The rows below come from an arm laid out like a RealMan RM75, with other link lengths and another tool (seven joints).
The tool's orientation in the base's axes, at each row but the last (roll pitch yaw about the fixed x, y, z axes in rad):
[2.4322, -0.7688, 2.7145]
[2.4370, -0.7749, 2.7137]
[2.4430, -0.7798, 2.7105]
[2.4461, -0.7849, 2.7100]
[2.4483, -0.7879, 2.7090]
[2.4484, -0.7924, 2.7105]
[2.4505, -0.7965, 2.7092]
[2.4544, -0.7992, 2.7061]
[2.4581, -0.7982, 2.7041]
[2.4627, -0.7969, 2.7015]
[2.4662, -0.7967, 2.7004]
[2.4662, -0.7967, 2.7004]
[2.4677, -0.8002, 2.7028]
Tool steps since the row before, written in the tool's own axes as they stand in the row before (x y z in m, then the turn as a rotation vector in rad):
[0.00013, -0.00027, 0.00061, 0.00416, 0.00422, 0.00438]
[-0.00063, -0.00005, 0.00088, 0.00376, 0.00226, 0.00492]
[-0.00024, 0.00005, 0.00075, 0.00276, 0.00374, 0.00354]
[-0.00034, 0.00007, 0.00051, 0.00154, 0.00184, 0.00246]
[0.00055, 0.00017, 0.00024, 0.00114, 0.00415, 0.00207]
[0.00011, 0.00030, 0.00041, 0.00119, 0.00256, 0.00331]
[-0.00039, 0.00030, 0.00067, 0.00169, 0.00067, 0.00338]
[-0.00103, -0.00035, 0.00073, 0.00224, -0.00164, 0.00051]
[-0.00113, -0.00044, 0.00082, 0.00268, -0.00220, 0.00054]
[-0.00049, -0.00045, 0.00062, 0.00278, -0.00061, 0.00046]
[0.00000, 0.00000, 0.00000, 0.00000, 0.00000, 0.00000]
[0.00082, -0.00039, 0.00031, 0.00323, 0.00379, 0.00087]
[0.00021, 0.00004, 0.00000, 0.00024, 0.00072, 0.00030]
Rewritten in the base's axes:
[-0.00041, 0.00040, -0.00037, -0.00058, 0.00692, 0.00248]
[0.00018, 0.00050, -0.00094, -0.00186, 0.00624, 0.00100]
[0.00003, 0.00056, -0.00055, 0.00017, 0.00558, 0.00172]
[0.00016, 0.00035, -0.00049, -0.00019, 0.00338, 0.00059]
[-0.00028, 0.00044, 0.00034, 0.00184, 0.00412, 0.00156]
[0.00006, 0.00052, -0.00001, 0.00036, 0.00433, 0.00021]
[0.00031, 0.00058, -0.00051, -0.00137, 0.00357, -0.00031]
[0.00022, 0.00011, -0.00129, -0.00275, 0.00024, 0.00061]
[0.00020, 0.00010, -0.00145, -0.00345, 0.00010, 0.00066]
[-0.00017, 0.00012, -0.00089, -0.00232, 0.00089, 0.00147]
[0.00000, 0.00000, 0.00000, 0.00000, 0.00000, 0.00000]
[-0.00088, 0.00029, 0.00025, 0.00055, 0.00361, 0.00349]
[-0.00010, 0.00008, 0.00017, 0.00031, 0.00068, 0.00032]

